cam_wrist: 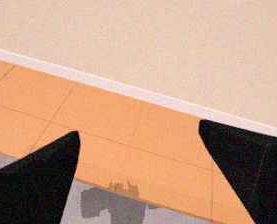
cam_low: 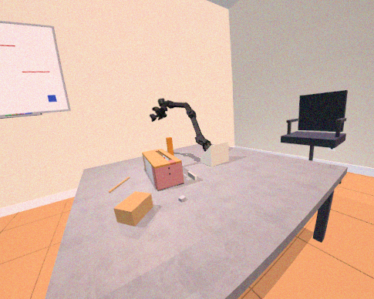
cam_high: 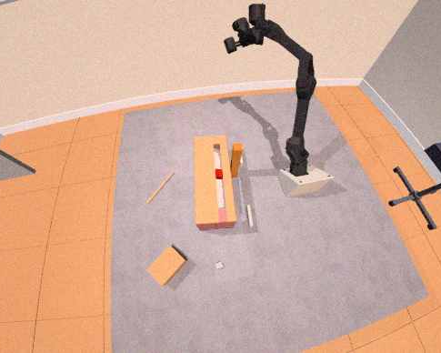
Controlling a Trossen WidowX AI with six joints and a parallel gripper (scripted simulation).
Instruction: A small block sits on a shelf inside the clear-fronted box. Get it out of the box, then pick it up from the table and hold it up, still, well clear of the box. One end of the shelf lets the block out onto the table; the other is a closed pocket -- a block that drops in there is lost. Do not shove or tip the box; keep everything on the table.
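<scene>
Now: the box 60 cm to the left of my gripper tip, 27 cm below it and 17 cm ahead of it. Round my gripper tip: red block 58 cm to the left, 25 cm below, 18 cm ahead; then white cube 93 cm to the left, 32 cm below, 24 cm ahead; then orange strip 55 cm to the left, 22 cm below, 10 cm ahead.
</scene>
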